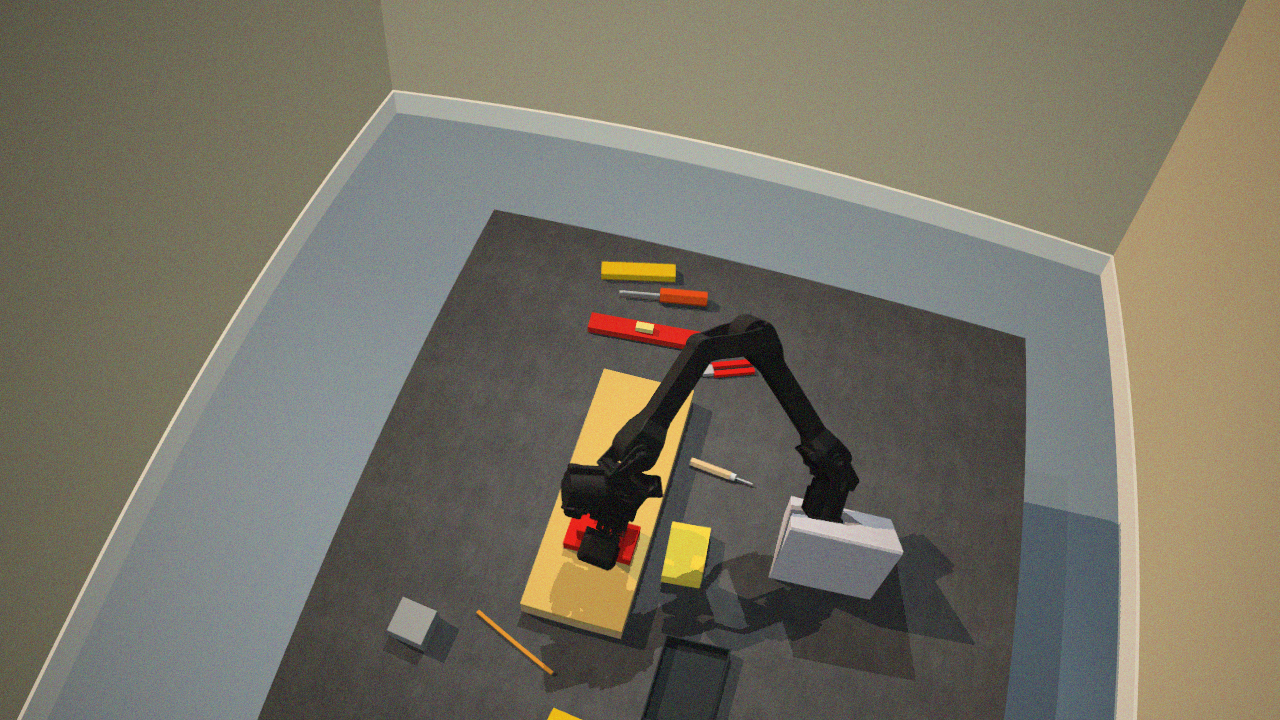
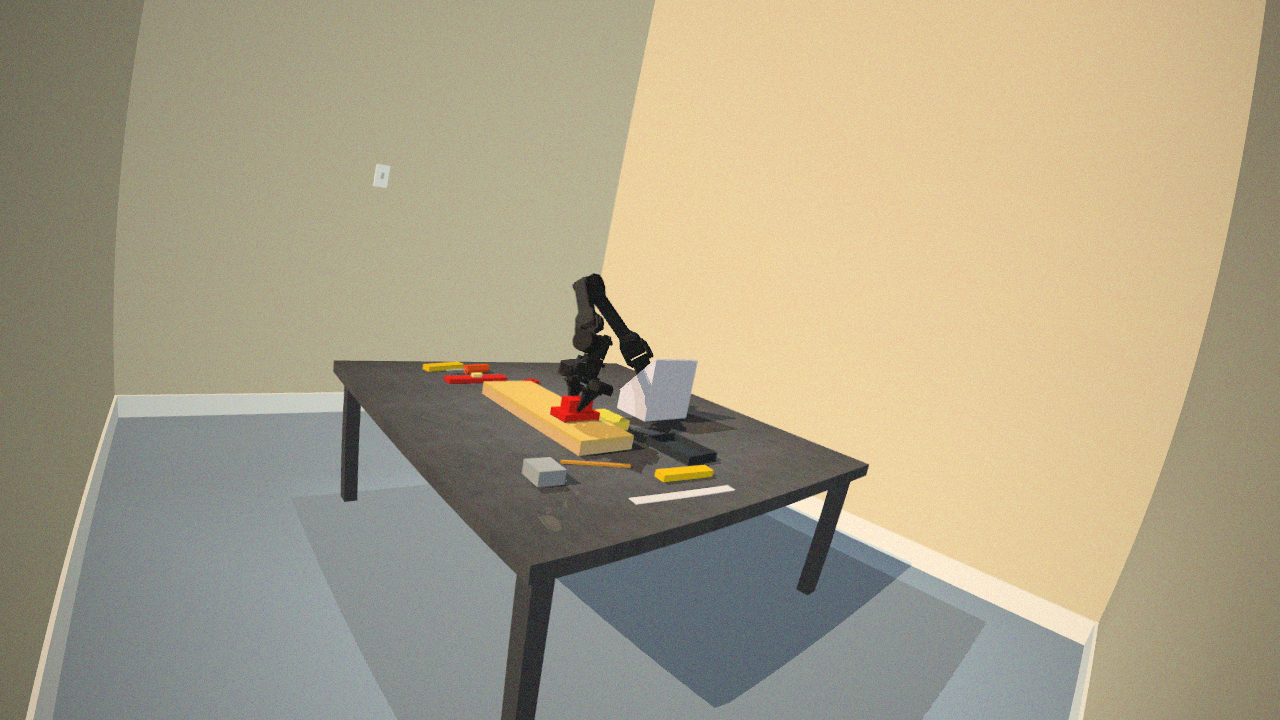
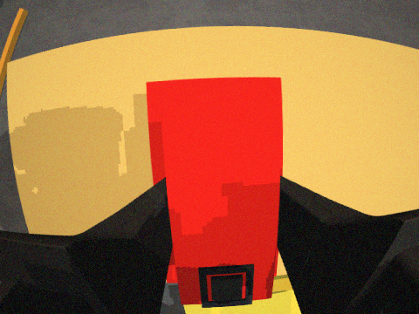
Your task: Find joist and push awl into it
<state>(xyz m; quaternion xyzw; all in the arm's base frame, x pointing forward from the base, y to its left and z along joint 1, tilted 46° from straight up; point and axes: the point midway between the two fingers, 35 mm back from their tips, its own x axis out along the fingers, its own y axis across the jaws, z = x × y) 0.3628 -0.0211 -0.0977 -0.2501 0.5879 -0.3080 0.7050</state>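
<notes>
Right now the square indicator is 4 cm behind my gripper tip, 3 cm above it and 1 cm to the left of it. From my gripper tip the other things lie so: red stud finder (2 cm behind, 2 cm above); orange pencil (21 cm to the left, 12 cm ahead, 6 cm below); yellow block (16 cm behind, 5 cm below).
</notes>
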